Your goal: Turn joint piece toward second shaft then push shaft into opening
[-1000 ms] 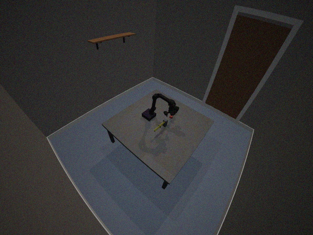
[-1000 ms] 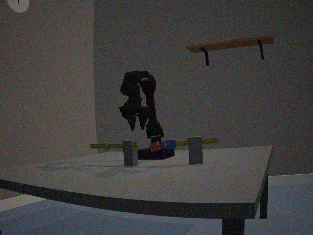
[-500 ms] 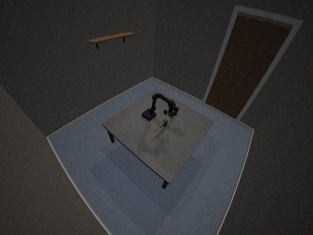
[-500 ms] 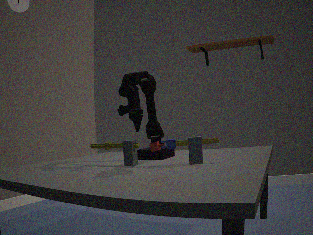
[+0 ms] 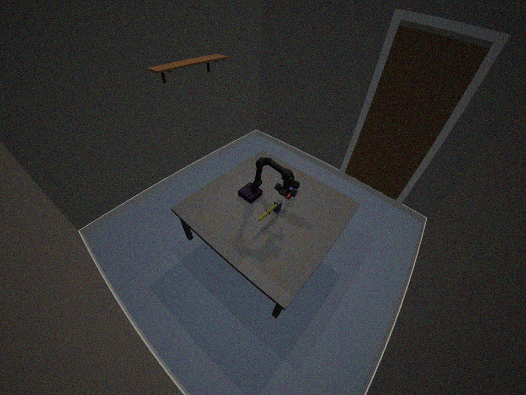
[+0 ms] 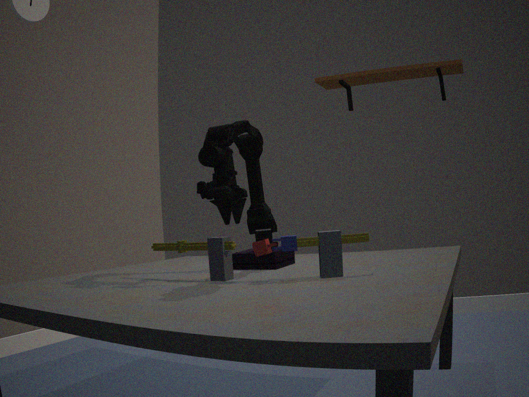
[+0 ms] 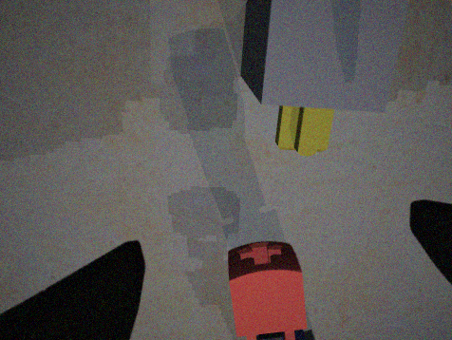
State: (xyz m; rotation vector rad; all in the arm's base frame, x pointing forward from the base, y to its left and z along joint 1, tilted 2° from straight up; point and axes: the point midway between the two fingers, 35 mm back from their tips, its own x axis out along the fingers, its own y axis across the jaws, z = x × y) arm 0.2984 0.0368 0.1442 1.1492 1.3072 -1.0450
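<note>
Right now my gripper tip is 8 cm to the right of the red joint piece, 7 cm above it and 1 cm past it.
</note>
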